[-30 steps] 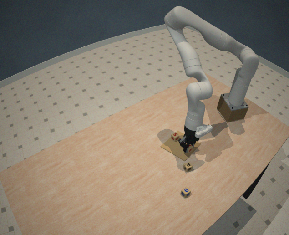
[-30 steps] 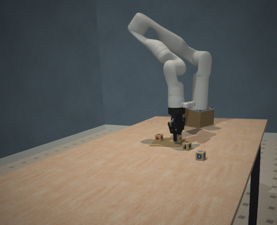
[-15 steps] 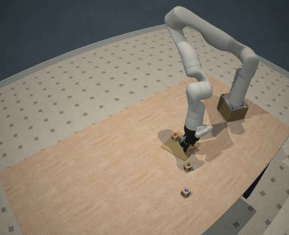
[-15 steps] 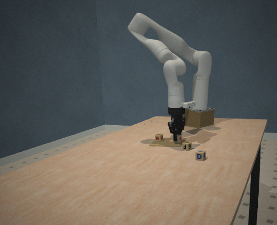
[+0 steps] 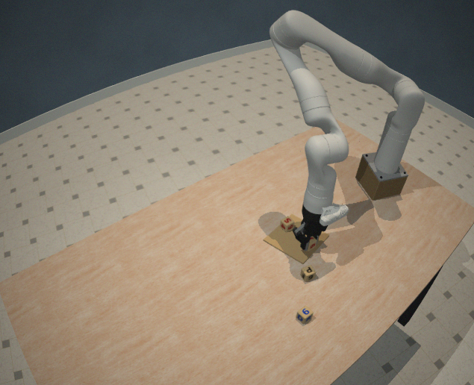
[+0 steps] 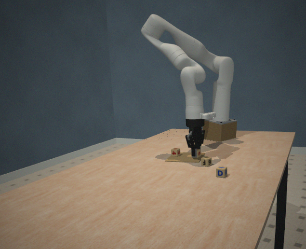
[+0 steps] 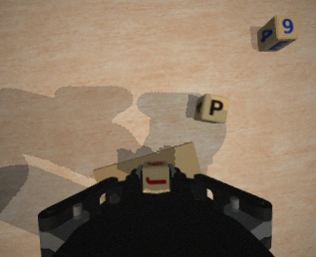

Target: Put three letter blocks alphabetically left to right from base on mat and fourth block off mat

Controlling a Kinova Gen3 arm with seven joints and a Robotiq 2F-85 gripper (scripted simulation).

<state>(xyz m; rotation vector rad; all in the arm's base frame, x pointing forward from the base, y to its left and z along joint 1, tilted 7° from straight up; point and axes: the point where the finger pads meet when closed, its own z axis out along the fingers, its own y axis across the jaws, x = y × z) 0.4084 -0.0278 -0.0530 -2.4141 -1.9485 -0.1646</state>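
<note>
Right now the tan mat is 1 cm behind my hand, 5 cm to the right of it and 3 cm below it.
</note>
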